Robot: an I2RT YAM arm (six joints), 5 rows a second.
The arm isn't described. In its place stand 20 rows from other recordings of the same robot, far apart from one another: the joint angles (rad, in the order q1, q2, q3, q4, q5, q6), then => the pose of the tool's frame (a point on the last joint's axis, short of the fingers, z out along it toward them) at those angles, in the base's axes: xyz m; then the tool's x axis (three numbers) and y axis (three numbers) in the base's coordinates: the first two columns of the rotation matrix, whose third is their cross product.
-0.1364 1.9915 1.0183 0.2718 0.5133 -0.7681 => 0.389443, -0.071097, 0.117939, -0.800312, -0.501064, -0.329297, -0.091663, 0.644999, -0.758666
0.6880 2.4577 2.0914 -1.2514 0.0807 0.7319 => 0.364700, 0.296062, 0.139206, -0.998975, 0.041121, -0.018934, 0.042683, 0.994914, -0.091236
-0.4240 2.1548 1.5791 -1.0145 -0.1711 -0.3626 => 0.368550, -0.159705, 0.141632, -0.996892, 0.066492, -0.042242, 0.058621, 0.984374, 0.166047
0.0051 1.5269 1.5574 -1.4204 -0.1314 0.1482 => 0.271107, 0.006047, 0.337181, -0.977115, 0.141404, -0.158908, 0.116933, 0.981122, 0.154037
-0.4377 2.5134 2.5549 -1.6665 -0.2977 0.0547 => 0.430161, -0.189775, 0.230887, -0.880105, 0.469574, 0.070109, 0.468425, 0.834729, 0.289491
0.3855 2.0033 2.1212 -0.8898 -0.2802 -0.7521 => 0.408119, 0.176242, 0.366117, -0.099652, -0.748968, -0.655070, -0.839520, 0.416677, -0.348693
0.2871 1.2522 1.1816 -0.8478 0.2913 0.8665 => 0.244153, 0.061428, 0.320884, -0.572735, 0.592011, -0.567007, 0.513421, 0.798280, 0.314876
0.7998 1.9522 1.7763 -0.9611 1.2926 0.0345 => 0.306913, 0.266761, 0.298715, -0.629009, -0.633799, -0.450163, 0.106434, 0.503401, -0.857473
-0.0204 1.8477 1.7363 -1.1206 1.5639 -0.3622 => 0.366196, -0.043078, 0.329812, -0.999565, 0.017950, 0.023394, -0.023273, 0.006925, -0.999705
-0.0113 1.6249 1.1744 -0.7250 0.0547 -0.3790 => 0.323099, -0.005597, 0.223354, -0.869299, -0.359638, -0.339086, -0.311397, 0.931224, -0.189353
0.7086 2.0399 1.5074 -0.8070 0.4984 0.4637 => 0.318596, 0.250656, 0.173826, -0.879456, -0.236376, -0.413139, -0.106279, 0.943579, -0.313628
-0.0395 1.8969 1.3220 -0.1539 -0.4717 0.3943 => 0.421982, -0.000487, 0.210322, -0.730997, 0.371367, -0.572477, -0.024596, 0.824056, 0.565973
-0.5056 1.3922 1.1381 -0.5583 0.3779 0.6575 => 0.255199, -0.156291, 0.292050, -0.091916, 0.700135, -0.708070, 0.920181, 0.331473, 0.208307
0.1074 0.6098 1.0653 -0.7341 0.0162 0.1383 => 0.102046, 0.010422, 0.396216, -0.283456, 0.108080, -0.952876, -0.053125, 0.990333, 0.128131
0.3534 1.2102 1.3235 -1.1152 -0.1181 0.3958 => 0.207209, 0.080908, 0.355709, -0.884785, 0.081694, -0.458782, -0.067307, 0.951786, 0.299288
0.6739 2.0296 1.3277 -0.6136 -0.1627 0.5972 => 0.301383, 0.248071, 0.132235, -0.989457, -0.080057, -0.120687, -0.110483, 0.956045, 0.271611
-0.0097 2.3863 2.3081 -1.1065 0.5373 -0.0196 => 0.500332, -0.023075, 0.238266, -0.930105, -0.007816, -0.367210, 0.182868, 0.857195, -0.481431
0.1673 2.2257 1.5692 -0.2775 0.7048 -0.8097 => 0.468874, 0.055792, 0.139576, -0.730000, -0.682653, -0.032947, -0.399524, 0.465353, -0.789827
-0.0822 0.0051 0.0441 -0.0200 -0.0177 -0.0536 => 0.107737, -0.008244, 0.186437, 0.015454, -0.055021, -0.998366, 0.065380, 0.996404, -0.053900
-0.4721 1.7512 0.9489 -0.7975 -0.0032 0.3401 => 0.247301, -0.126147, 0.129223, -0.687523, 0.725606, 0.028406, 0.725753, 0.687923, -0.006658
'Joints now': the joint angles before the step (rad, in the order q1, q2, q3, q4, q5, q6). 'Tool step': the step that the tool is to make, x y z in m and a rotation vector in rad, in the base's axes. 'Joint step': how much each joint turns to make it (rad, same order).
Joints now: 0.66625 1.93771 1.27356 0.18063 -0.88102 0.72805
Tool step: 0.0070 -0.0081 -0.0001 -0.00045 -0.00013 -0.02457
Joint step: -0.02485 0.00000 -0.00015 -0.00065 -0.00004 -0.00081
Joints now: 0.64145 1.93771 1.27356 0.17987 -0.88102 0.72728
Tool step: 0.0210 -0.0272 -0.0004 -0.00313 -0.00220 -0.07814
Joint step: -0.07979 -0.00023 -0.00019 -0.00503 0.00033 -0.00652
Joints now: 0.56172 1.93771 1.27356 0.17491 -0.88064 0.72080
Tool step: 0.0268 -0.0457 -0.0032 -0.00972 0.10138 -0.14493
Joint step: -0.12354 0.00010 0.00032 -0.03871 -0.00071 0.07138
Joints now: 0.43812 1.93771 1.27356 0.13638 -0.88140 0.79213
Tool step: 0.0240 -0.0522 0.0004 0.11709 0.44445 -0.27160
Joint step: -0.13491 -0.00001 -0.00007 0.00242 -0.01553 0.48076
